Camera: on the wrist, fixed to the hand. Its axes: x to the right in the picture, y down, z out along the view.
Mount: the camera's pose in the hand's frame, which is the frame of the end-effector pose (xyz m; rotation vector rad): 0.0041 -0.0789 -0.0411 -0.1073 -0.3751 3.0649
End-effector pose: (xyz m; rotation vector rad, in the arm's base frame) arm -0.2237 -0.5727 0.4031 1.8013 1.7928 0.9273
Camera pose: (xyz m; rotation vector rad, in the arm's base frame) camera -0.3083 -0.5694 0.3754 -1.9075 1.8362 -0.4603
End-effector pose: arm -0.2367 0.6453 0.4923 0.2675 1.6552 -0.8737
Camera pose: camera -0.3160 0.6169 0.5213 1.5660 -0.3747 1.4209
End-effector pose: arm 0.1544 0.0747 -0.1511 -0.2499 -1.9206 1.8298
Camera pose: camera 0.1842 0.1058 -0.0732 1.3672 -0.0445 -0.5223
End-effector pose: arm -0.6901 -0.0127 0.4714 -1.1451 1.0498 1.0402
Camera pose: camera -0.6162 -0.0620 0.4773 -1.1912 -1.0486 -1.7179
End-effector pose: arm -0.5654 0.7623 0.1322 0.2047 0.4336 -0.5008
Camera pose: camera -0.6164 0.7048 0.0871 0.4011 -0.5306 2.4497
